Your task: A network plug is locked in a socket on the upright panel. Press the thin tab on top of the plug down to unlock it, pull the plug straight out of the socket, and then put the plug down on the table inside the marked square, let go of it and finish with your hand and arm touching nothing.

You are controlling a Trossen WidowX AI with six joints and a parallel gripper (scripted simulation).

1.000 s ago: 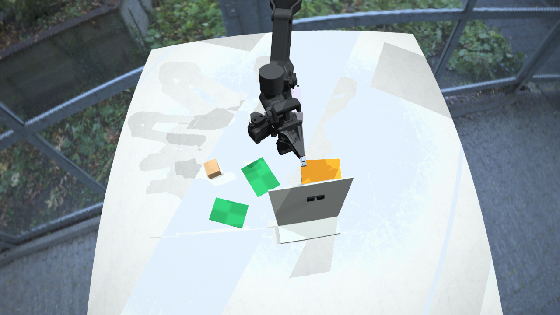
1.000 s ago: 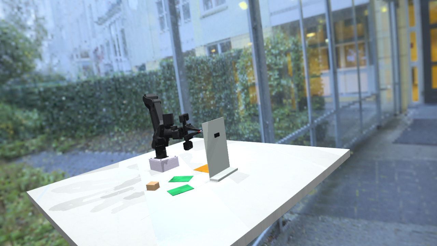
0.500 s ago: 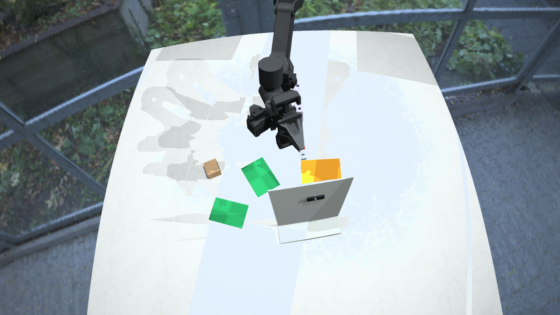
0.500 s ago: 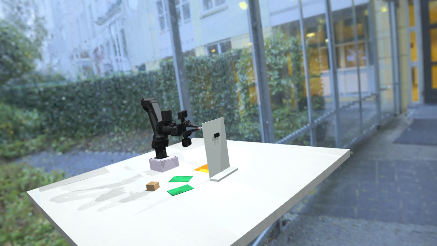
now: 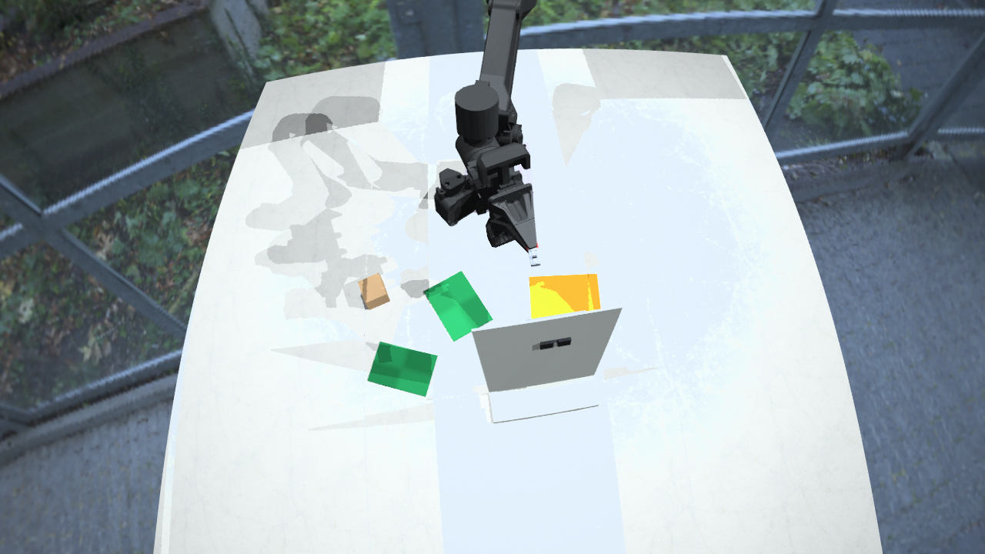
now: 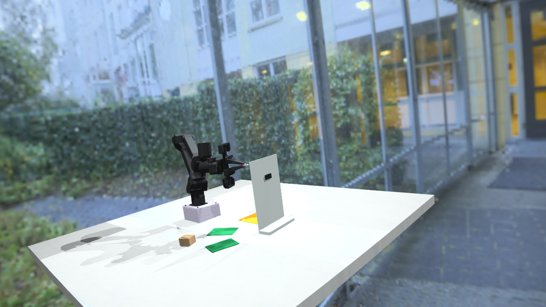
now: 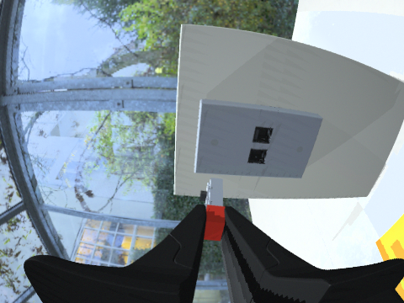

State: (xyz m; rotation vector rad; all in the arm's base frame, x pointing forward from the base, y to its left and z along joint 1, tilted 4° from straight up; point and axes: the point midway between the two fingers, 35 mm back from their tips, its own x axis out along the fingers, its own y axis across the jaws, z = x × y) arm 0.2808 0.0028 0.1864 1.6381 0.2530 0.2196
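Right now the orange marked square is 3 cm behind my gripper tip, 6 cm to the left of it and 25 cm below it. From my gripper tip the other things lie so: upright grey panel: 11 cm ahead, 1 cm to the left, 13 cm below.
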